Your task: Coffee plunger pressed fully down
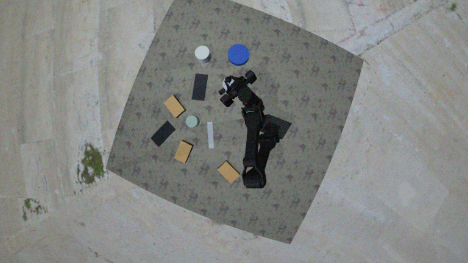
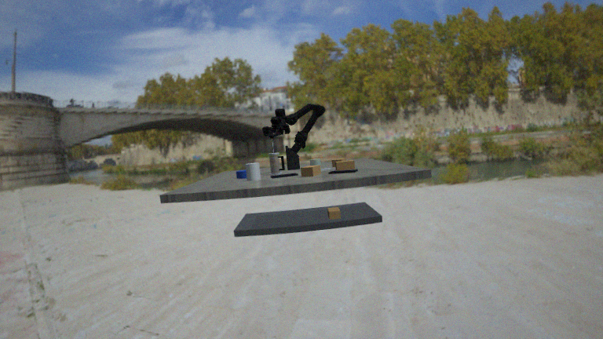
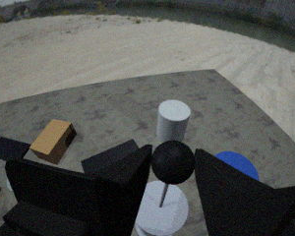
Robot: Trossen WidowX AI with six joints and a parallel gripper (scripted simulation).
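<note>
Right now my gripper tip is 2 cm to the right of the coffee press and 13 cm above it. From my gripper tip the other things lie so: pale green disc 9 cm ahead, 26 cm to the left, 21 cm below; white cylinder 21 cm ahead, 9 cm to the right, 20 cm below; blue disc 3 cm ahead, 19 cm to the right, 22 cm below.
</note>
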